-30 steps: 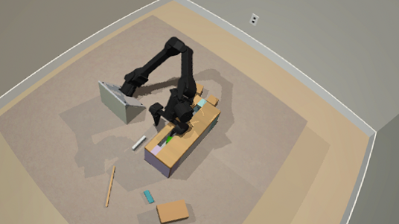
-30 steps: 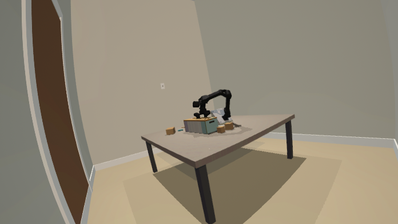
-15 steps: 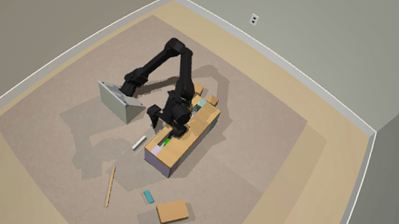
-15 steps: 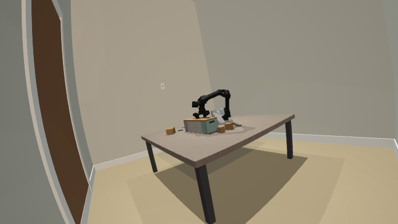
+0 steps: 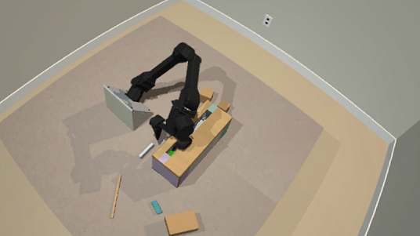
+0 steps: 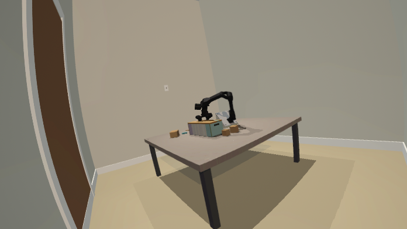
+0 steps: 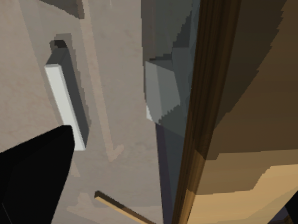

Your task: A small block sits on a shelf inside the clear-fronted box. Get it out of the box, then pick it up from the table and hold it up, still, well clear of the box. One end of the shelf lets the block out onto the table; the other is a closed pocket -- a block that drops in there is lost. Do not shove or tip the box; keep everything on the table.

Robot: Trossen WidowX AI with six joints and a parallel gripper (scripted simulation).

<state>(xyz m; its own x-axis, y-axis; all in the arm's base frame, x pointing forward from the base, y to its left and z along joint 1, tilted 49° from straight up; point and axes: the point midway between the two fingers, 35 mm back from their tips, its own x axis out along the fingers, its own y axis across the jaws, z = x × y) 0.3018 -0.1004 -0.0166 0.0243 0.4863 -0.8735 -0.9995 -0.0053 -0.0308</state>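
Now: gripper tip 60 mm short of the green block and 20 mm to the left of it. Also, from my gripper tip: thin wooden stick (300 mm to the right, 80 mm below, 20 mm behind); then long box (110 mm to the left, 30 mm below, 30 mm ahead).
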